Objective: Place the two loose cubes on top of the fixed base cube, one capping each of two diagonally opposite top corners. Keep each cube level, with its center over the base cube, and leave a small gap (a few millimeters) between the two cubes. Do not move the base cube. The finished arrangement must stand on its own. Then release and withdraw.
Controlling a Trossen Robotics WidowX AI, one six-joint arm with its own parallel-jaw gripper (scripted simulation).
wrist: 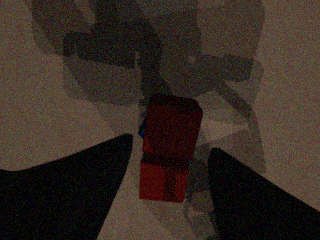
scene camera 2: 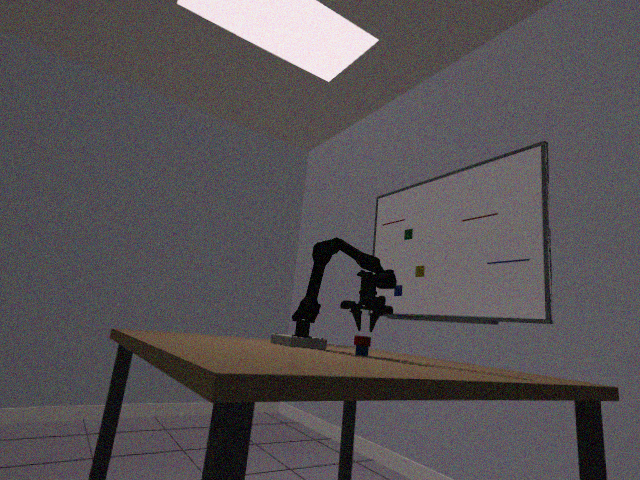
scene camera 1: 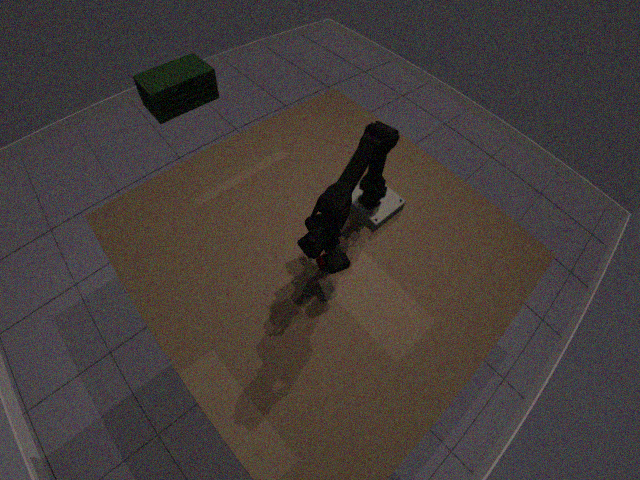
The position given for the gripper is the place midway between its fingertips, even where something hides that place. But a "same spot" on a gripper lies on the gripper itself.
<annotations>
gripper: wrist; scene camera 2; scene camera 1 324, 256
same spot on gripper: [wrist: 79, 189] = [scene camera 2: 373, 318]
</annotations>
